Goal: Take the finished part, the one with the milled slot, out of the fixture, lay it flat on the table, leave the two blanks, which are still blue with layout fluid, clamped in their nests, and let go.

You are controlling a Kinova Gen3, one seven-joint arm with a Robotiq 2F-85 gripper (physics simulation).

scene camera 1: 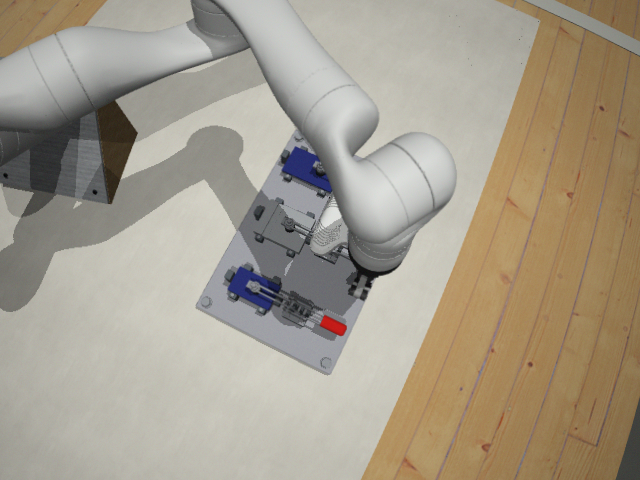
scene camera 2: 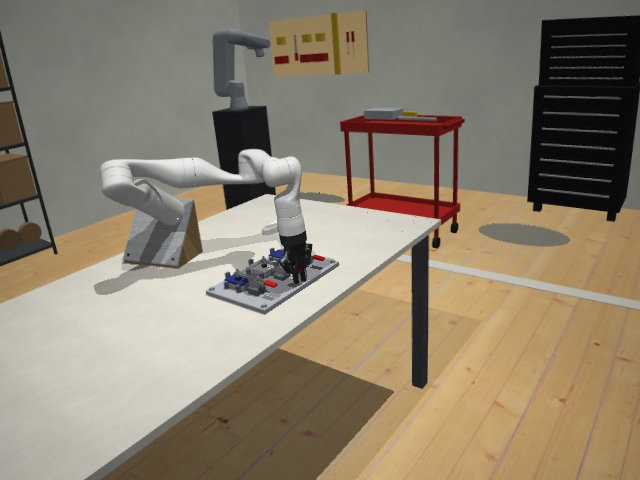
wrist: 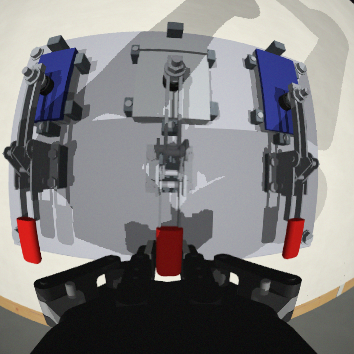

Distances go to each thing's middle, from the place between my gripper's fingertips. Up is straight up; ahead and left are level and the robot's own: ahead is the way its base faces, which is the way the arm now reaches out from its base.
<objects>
I see my gripper 100 mm past the fixture plate (scene camera 1: pixel 315 280) and 10 mm above it. From my hand the other things lie so: finished part (scene camera 1: pixel 269 226): 150 mm behind, 10 mm above.
</objects>
